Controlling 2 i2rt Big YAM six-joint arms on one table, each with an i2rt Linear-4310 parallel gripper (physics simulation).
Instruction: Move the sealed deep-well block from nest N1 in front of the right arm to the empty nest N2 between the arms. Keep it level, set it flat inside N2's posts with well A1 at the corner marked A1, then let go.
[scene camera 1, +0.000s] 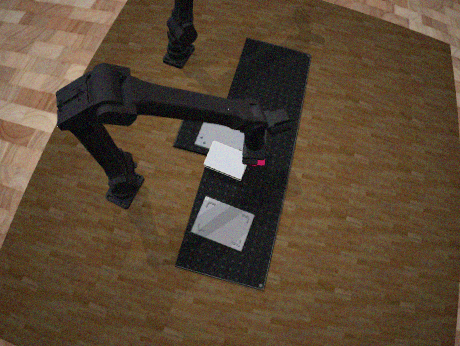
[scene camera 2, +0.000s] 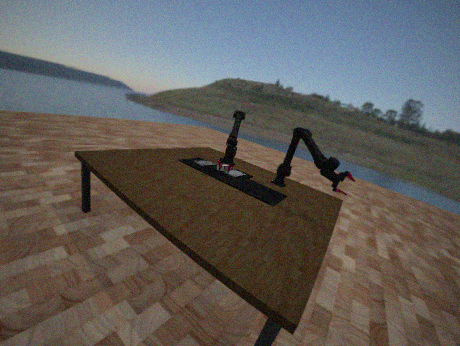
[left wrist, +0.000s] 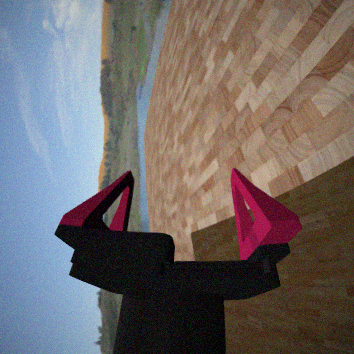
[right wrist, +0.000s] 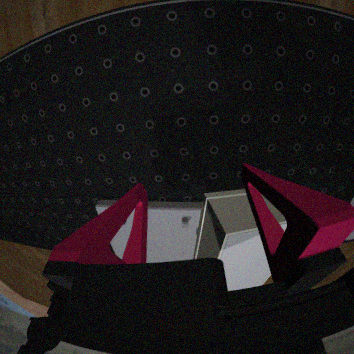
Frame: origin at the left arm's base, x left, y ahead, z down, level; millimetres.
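Where they show: left gripper, fingertip midpoint: (scene camera 2: 350, 188) (left wrist: 180, 173); right gripper, fingertip midpoint: (scene camera 1: 255, 155) (scene camera 2: 223, 171) (right wrist: 191, 179); left arm's base at its link origin: (scene camera 1: 178, 55) (scene camera 2: 278, 184); right arm's base at its link origin: (scene camera 1: 125, 188).
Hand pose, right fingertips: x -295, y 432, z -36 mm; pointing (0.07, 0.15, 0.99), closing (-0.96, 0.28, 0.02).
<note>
Things, the pixels of their top centre, and the offset from my right fingertips. Level surfaces: height alone.
- white sealed deep-well block at its top centre: (right wrist: 247, 278) (scene camera 1: 227, 156) (scene camera 2: 226, 164) dy -76, dx -59, dz -38 mm
- grey nest N1 at its top centre: (right wrist: 158, 262) (scene camera 1: 223, 134) (scene camera 2: 235, 171) dy -124, dx +27, dz +1 mm
- long black perforated board at its surface level: dz +23 mm
- brown wooden table at its surface level: dz +36 mm
The white sealed deep-well block (scene camera 1: 225, 159) (scene camera 2: 224, 167) (right wrist: 228, 211) stands on the black perforated board, half off the grey nest N1 (scene camera 1: 215, 134) (right wrist: 168, 232) toward N2. My right gripper (scene camera 1: 256, 161) (scene camera 2: 224, 164) (right wrist: 191, 179) is open beside it. In the right wrist view the block sits low between the fingers, against the picture-right finger and turned at an angle. The finger hides part of it. The empty nest N2 (scene camera 1: 222, 223) (scene camera 2: 236, 173) with corner marks lies farther along the board. My left gripper (scene camera 2: 347, 186) (left wrist: 180, 173) is open and empty, out past the table's edge.
The long black perforated board (scene camera 1: 274, 82) (scene camera 2: 259, 189) (right wrist: 175, 53) carries both nests on the brown wooden table (scene camera 1: 371, 186). The right arm's base (scene camera 1: 123, 191) and the left arm's base (scene camera 1: 178, 58) (scene camera 2: 279, 182) stand beside the board.
</note>
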